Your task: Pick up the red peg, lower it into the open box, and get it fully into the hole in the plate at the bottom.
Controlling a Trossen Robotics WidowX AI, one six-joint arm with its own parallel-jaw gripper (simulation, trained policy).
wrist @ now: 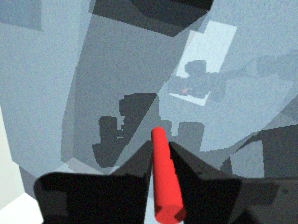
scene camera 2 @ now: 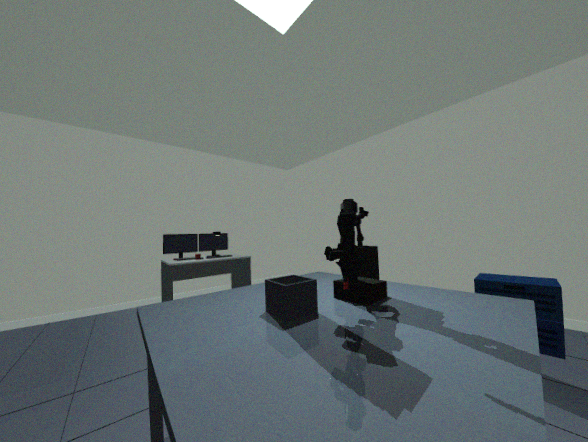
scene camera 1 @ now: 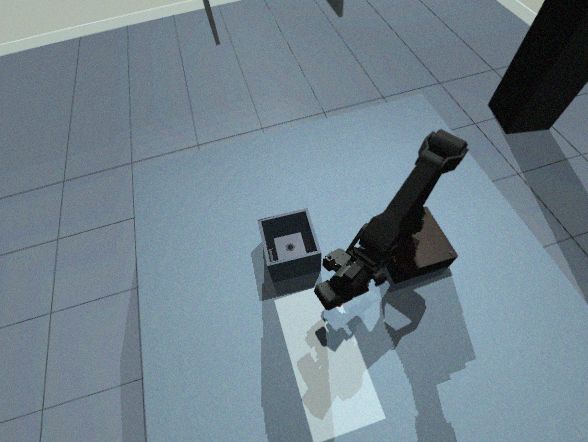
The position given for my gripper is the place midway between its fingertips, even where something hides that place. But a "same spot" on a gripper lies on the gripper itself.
my gripper: wrist 160, 146; scene camera 2; scene camera 1
same spot on my gripper: [scene camera 1: 329, 299] = [scene camera 2: 341, 250]
